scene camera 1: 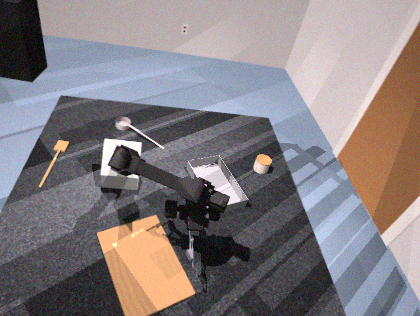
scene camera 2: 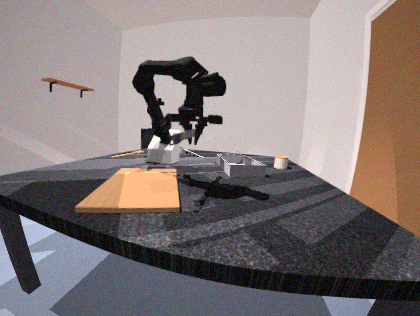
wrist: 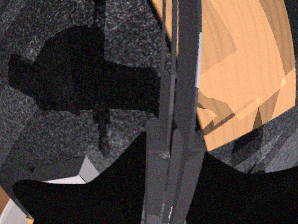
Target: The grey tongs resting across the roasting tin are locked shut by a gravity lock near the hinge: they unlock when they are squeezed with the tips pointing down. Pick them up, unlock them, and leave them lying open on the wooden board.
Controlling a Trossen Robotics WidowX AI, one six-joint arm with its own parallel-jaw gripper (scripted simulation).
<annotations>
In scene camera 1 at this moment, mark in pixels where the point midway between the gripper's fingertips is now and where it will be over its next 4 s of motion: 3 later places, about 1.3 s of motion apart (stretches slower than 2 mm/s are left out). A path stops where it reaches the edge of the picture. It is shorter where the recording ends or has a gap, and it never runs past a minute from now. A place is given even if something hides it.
My gripper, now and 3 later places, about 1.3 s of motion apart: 189,223; 156,236; 165,244; 156,232
</annotations>
